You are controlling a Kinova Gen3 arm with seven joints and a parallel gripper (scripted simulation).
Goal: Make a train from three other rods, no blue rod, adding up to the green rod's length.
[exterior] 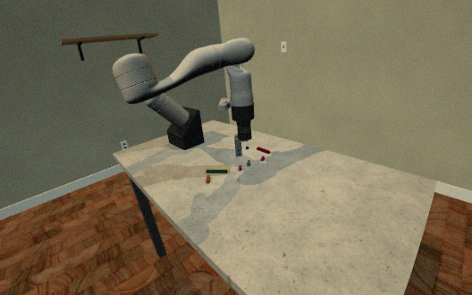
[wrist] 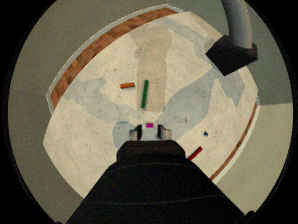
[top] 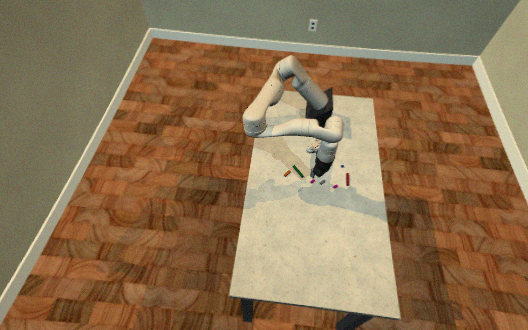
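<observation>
Right now my hand is 50 mm to the right of the grey rod and 80 mm above it. The rest, counted from my hand: red rod 40 mm behind, 170 mm to the left, 80 mm below; then green rod 50 mm behind, 80 mm to the right, 80 mm below; then orange rod 30 mm behind, 130 mm to the right, 80 mm below.
</observation>
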